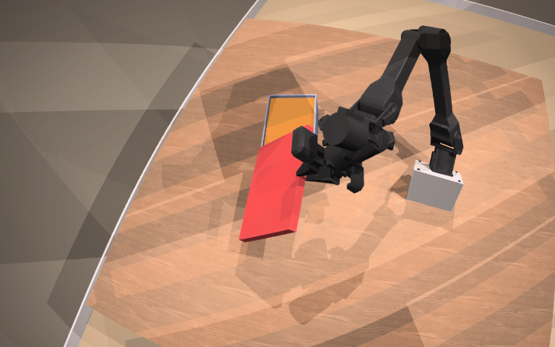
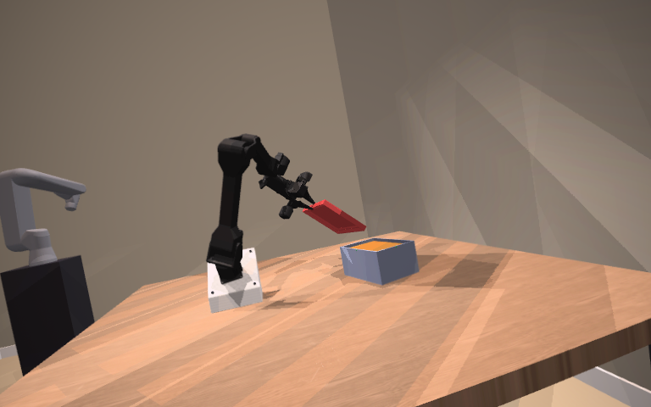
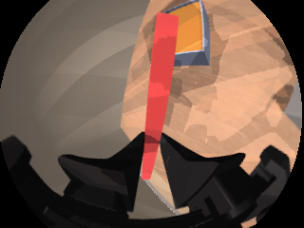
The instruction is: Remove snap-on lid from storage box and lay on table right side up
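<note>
The red lid is 60 mm ahead of my gripper tip and 50 mm below it. Round my gripper tip: blue-grey storage box: 250 mm to the right, 190 mm below, 110 mm ahead.
</note>
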